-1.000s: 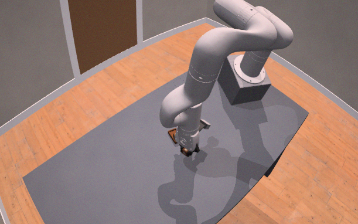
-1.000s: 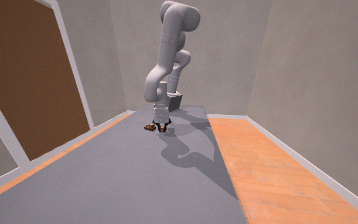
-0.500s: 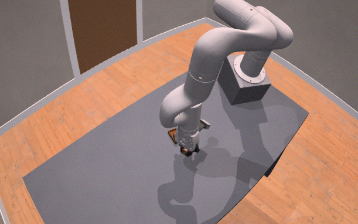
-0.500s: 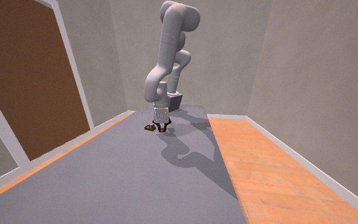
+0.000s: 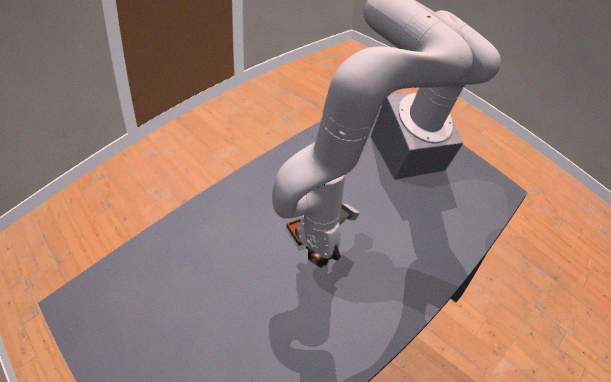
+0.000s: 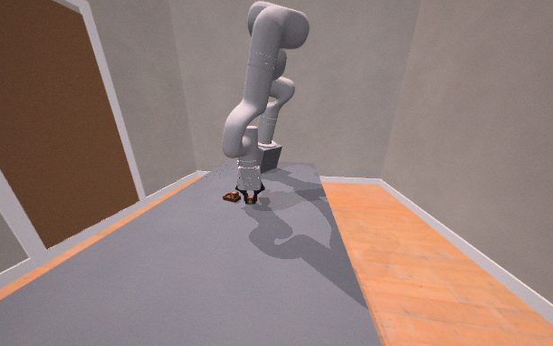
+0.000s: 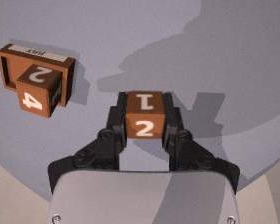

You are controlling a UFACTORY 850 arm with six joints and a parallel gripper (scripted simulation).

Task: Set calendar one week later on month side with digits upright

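The number cube is 10 mm below my hand. Also, from my hand: brown wooden calendar tray (20 mm behind, 110 mm to the right, 20 mm below).
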